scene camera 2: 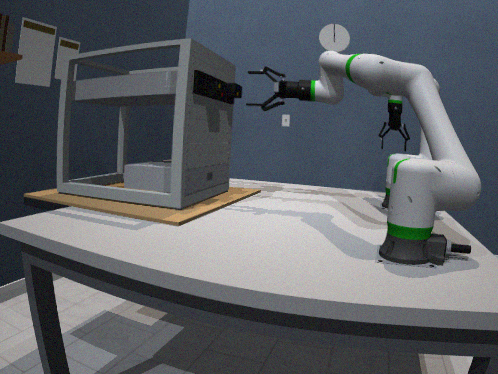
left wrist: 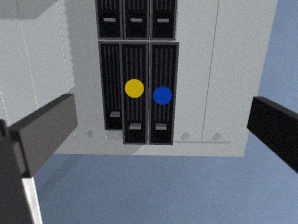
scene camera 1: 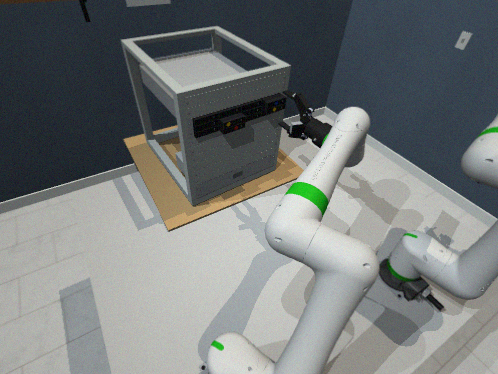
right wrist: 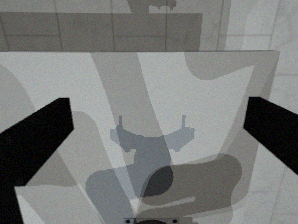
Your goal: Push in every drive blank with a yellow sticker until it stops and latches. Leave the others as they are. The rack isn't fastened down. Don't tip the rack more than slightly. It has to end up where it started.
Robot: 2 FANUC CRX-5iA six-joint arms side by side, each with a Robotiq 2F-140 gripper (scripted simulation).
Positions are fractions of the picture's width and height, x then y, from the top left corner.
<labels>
A grey rack shows in scene camera 2 (0.38, 0.49), in the left wrist view (0.74, 0.26) and in scene camera 1 (0.40, 0.22); in the right wrist view it is out of frame.
</labels>
